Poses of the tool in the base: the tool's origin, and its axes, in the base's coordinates. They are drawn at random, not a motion.
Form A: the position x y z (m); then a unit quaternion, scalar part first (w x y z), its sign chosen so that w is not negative.
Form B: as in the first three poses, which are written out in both.
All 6 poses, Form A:
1: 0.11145 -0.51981 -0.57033 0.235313 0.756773 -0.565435 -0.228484
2: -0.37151 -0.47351 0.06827 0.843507 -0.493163 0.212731 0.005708
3: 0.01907 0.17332 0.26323 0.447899 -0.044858 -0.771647 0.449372
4: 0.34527 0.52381 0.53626 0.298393 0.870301 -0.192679 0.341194
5: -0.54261 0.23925 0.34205 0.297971 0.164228 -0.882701 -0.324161
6: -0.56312 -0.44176 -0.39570 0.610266 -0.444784 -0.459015 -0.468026
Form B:
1: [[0.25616 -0.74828 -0.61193 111.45], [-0.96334 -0.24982 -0.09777 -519.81], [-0.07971 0.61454 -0.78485 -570.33], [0 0 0 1]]
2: [[0.90943 -0.21945 0.35325 -371.51], [-0.20019 0.51352 0.83440 -473.51], [-0.36451 -0.82954 0.42307 68.27], [0 0 0 1]]
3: [[-0.59475 -0.33332 -0.73156 19.07], [0.47178 0.59211 -0.65333 173.32], [0.65092 -0.73370 -0.19490 263.23], [0 0 0 1]]
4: [[0.69292 -0.53900 0.47889 345.27], [-0.13176 -0.74767 -0.65086 523.81], [0.70887 0.38790 -0.58910 536.26], [0 0 0 1]]
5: [[-0.76848 -0.09675 -0.63251 -542.61], [-0.48311 0.73590 0.47440 239.25], [0.41957 0.67015 -0.61227 342.05], [0 0 0 1]]
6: [[0.14051 0.97957 -0.14390 -563.12], [-0.16292 0.16624 0.97253 -441.76], [0.97658 -0.11321 0.18295 -395.70], [0 0 0 1]]
